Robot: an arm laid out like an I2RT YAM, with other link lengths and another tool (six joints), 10 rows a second.
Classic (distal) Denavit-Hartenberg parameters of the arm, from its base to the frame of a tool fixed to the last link. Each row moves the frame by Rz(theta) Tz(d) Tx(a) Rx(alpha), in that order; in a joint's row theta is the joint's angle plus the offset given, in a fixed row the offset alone. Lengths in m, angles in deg.
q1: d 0.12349, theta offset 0, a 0.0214, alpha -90
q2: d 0, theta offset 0, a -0.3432, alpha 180
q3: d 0, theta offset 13.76, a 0.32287, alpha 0
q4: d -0.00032, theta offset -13.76, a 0.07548, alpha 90
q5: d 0.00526, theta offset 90, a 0, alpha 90
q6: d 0.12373, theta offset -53.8, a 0.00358, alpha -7
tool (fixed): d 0.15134, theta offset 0, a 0, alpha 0
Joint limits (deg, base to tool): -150..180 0..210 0..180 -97..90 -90..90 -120..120
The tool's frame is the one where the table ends.
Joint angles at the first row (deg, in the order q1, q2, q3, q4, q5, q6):
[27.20, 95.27, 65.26, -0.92, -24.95, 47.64]
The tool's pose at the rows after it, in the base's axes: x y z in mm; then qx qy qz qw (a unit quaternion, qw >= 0):
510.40, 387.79, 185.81, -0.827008, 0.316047, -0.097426, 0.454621
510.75, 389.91, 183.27, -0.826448, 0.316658, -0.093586, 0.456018
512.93, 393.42, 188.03, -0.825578, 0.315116, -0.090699, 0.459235
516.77, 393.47, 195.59, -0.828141, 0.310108, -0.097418, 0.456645
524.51, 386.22, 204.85, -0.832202, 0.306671, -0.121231, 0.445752
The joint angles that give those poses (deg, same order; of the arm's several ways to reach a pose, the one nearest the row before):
[27.22, 95.43, 65.05, -0.45, -25.05, 47.81]
[27.25, 95.89, 65.04, 0.00, -25.37, 48.15]
[27.25, 96.32, 66.11, -0.40, -25.84, 48.38]
[27.25, 96.42, 67.72, -1.97, -25.51, 47.37]
[27.29, 95.93, 69.31, -4.12, -23.27, 45.24]

